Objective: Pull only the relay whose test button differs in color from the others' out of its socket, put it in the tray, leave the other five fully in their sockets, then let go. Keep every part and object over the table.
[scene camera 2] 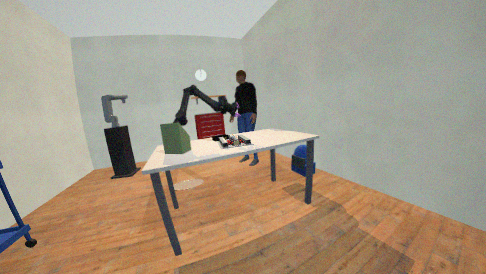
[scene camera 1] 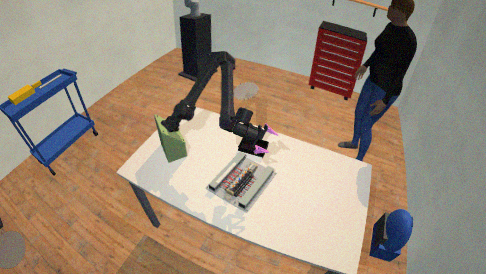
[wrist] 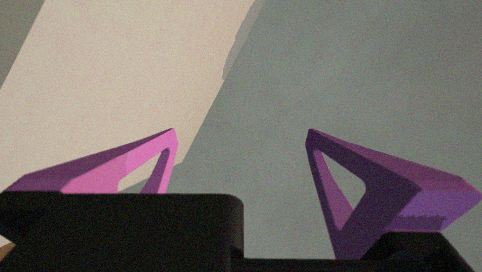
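The row of relays stands in sockets mid-board between two long grey ducts, with red wires alongside. Their test button colors are too small to tell in either scene view, and the relays do not show in the wrist view. The black tray lies behind the board on the white table; the arm partly covers it in scene camera 1, and its inside cannot be made out. My gripper is open and empty, high above the table, with its pink-purple fingers wide apart and pointing sideways, away from the base.
The arm rises from a green angled block at the left end of the white table. A person and a red drawer cabinet stand behind the table.
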